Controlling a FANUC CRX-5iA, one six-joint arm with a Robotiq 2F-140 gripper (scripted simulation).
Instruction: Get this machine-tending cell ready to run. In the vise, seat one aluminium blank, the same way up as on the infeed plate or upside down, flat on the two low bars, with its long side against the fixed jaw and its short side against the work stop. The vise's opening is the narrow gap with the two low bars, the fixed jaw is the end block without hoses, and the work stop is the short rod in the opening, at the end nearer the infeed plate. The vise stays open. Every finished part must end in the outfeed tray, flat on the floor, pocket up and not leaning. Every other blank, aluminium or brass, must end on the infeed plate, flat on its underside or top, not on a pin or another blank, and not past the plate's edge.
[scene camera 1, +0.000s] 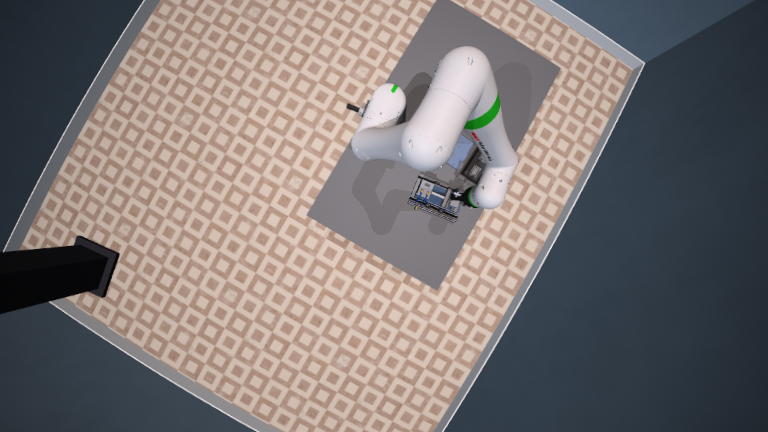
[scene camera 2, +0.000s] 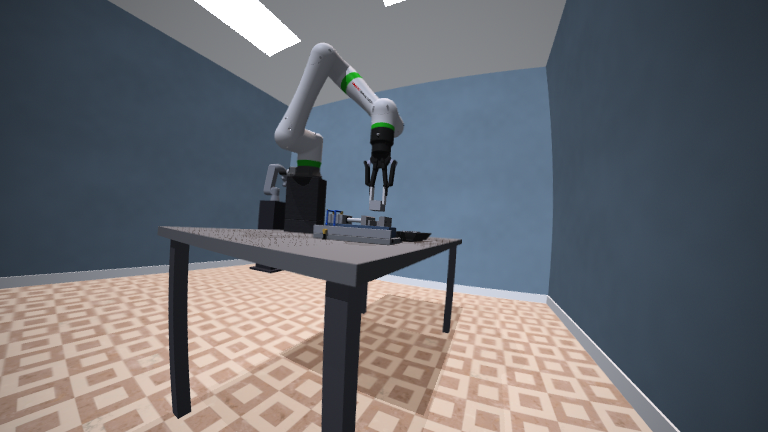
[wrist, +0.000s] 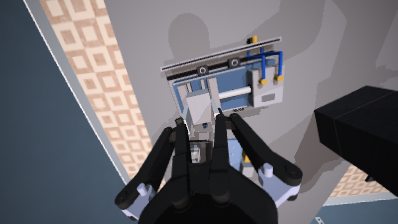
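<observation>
The gripper (scene camera 2: 377, 204) is visible; the wrist view (wrist: 200, 107) shows it too.
</observation>
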